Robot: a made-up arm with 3 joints. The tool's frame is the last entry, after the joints.
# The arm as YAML. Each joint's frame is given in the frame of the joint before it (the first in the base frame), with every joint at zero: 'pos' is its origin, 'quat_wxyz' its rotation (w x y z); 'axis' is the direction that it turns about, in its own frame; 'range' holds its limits. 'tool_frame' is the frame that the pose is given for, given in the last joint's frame.
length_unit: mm
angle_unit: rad
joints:
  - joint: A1
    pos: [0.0, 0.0, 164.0]
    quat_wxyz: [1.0, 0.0, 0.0, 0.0]
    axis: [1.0, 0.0, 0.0]
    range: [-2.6, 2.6]
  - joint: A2
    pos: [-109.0, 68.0, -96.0]
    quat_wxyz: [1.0, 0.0, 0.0, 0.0]
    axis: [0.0, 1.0, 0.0]
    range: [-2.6, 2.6]
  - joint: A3
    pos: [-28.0, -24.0, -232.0]
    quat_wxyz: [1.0, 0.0, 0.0, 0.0]
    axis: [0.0, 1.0, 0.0]
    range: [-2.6, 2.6]
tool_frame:
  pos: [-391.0, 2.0, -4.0]
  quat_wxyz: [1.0, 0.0, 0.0, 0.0]
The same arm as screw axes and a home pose.
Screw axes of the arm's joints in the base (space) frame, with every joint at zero. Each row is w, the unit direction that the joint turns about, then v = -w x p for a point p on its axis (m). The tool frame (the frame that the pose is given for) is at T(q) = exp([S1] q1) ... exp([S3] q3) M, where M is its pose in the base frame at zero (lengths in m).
S1 = (1, 0, 0, 0.0000, 0.1640, 0.0000)
S2 = (0, 1, 0, -0.0680, 0.0000, -0.1090)
S3 = (0, 1, 0, 0.1640, 0.0000, -0.1370)
M: xyz -0.5280 0.0460 -0.1680 (m) quaternion w x y z 1 0 0 0
Joint limits (deg, base to tool): -148.97..148.97 -148.97..148.97 -148.97..148.97

